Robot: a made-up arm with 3 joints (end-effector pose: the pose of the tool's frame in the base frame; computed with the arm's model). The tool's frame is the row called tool.
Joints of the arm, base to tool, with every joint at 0 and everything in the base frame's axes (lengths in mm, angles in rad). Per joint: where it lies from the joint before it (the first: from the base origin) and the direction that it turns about. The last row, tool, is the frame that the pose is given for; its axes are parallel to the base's.
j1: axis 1 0 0 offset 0 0 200
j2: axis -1 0 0 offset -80 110 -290
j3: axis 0 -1 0 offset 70 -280 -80
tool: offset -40 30 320
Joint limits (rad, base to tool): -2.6..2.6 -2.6..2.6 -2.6..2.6
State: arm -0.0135 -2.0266 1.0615
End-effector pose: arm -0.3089 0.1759 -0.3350 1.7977 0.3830 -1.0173
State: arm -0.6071 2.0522 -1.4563
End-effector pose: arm 0.3033 0.1447 0.0183 -1.7857 -1.0761 -1.3278
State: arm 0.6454 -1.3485 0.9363
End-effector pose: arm -0.2914 0.2943 -0.2253 1.8316 0.3370 -0.8917
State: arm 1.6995 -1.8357 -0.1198
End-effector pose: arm -0.0115 0.5974 0.2182 -2.7454 -0.1106 -0.0461
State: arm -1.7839 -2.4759 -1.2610
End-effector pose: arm 0.2826 -0.5347 0.0372 1.2183 0.8232 1.1058
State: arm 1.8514 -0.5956 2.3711
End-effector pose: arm -0.2042 0.6563 0.4853 0.8598 0.5647 -2.5857
